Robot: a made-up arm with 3 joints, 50 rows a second.
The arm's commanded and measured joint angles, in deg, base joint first. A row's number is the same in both.
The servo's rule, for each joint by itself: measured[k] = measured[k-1] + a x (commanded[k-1-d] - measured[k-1]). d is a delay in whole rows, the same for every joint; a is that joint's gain. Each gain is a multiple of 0.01, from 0.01 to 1. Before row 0 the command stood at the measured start. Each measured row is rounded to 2 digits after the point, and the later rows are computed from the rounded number. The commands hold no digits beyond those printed.
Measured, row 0: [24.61 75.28 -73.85]
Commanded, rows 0 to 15: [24.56 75.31 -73.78]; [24.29 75.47 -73.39]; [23.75 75.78 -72.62]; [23.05 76.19 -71.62]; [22.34 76.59 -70.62]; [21.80 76.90 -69.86]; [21.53 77.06 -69.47]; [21.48 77.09 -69.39]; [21.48 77.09 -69.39]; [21.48 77.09 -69.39]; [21.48 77.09 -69.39]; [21.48 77.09 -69.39]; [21.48 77.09 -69.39]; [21.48 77.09 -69.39]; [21.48 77.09 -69.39]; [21.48 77.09 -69.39]
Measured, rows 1 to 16: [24.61 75.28 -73.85]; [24.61 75.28 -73.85]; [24.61 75.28 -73.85]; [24.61 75.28 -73.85]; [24.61 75.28 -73.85]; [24.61 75.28 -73.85]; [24.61 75.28 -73.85]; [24.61 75.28 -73.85]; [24.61 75.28 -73.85]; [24.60 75.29 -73.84]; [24.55 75.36 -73.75]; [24.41 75.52 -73.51]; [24.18 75.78 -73.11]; [23.87 76.10 -72.59]; [23.52 76.41 -72.02]; [23.18 76.66 -71.48]
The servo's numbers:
d 9
a 0.17 0.39 0.21

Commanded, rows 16 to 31: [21.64 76.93 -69.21]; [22.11 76.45 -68.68]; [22.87 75.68 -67.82]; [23.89 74.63 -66.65]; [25.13 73.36 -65.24]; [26.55 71.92 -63.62]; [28.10 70.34 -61.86]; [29.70 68.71 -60.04]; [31.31 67.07 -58.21]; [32.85 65.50 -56.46]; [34.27 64.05 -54.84]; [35.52 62.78 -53.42]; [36.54 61.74 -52.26]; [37.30 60.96 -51.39]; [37.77 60.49 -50.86]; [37.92 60.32 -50.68]
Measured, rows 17 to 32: [22.89 76.83 -71.04]; [22.65 76.93 -70.69]; [22.45 76.99 -70.42]; [22.29 77.03 -70.20]; [22.15 77.05 -70.03]; [22.04 77.07 -69.90]; [21.94 77.08 -69.79]; [21.86 77.08 -69.71]; [21.80 77.08 -69.64]; [21.77 77.02 -69.55]; [21.83 76.80 -69.37]; [22.01 76.36 -69.04]; [22.33 75.69 -68.54]; [22.81 74.78 -67.85]; [23.45 73.66 -66.96]; [24.24 72.37 -65.89]
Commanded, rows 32 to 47: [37.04 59.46 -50.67]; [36.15 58.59 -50.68]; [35.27 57.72 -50.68]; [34.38 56.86 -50.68]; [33.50 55.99 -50.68]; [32.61 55.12 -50.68]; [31.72 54.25 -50.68]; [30.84 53.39 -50.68]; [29.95 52.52 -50.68]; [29.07 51.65 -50.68]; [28.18 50.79 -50.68]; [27.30 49.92 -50.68]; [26.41 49.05 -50.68]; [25.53 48.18 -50.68]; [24.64 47.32 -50.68]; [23.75 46.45 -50.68]
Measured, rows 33 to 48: [25.17 70.94 -64.66]; [26.21 69.43 -63.31]; [27.34 67.90 -61.87]; [28.52 66.40 -60.39]; [29.71 64.99 -58.93]; [30.87 63.72 -57.53]; [31.96 62.64 -56.24]; [32.95 61.80 -55.11]; [33.79 61.22 -54.18]; [34.34 60.53 -53.44]; [34.65 59.77 -52.86]; [34.76 58.97 -52.40]; [34.70 58.15 -52.04]; [34.50 57.31 -51.75]; [34.18 56.46 -51.53]; [33.76 55.60 -51.35]
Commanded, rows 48 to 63: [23.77 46.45 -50.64]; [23.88 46.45 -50.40]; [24.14 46.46 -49.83]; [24.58 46.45 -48.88]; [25.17 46.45 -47.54]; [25.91 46.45 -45.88]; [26.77 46.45 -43.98]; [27.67 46.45 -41.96]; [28.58 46.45 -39.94]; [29.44 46.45 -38.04]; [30.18 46.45 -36.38]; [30.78 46.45 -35.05]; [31.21 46.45 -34.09]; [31.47 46.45 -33.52]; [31.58 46.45 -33.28]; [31.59 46.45 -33.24]
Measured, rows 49 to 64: [33.26 54.74 -51.21]; [32.70 53.87 -51.10]; [32.08 53.00 -51.01]; [31.42 52.14 -50.94]; [30.72 51.27 -50.89]; [29.99 50.40 -50.85]; [29.23 49.53 -50.81]; [28.45 48.67 -50.78]; [27.65 47.80 -50.76]; [26.99 47.27 -50.73]; [26.46 46.95 -50.66]; [26.07 46.76 -50.49]; [25.82 46.64 -50.15]; [25.71 46.57 -49.60]; [25.74 46.52 -48.82]; [25.92 46.49 -47.80]
